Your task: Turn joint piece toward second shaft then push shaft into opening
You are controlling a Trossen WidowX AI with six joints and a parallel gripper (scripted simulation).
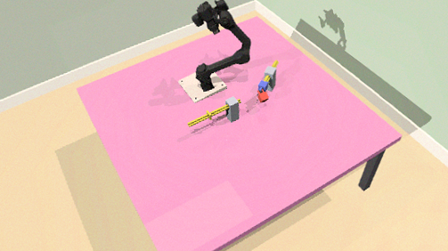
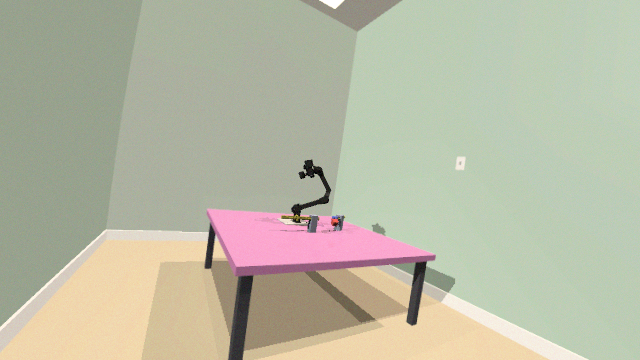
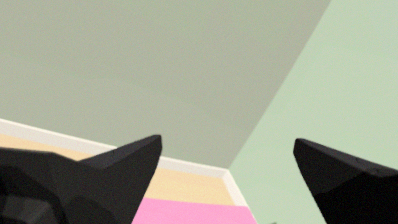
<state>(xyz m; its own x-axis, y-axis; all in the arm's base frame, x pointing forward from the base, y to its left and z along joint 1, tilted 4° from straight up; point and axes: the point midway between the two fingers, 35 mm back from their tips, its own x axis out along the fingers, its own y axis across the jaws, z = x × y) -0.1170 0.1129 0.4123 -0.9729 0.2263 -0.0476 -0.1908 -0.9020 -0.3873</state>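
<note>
Now: the red square joint piece 410 mm ahead of my gripper tip, 120 mm to the left of it and 350 mm below it.
</note>
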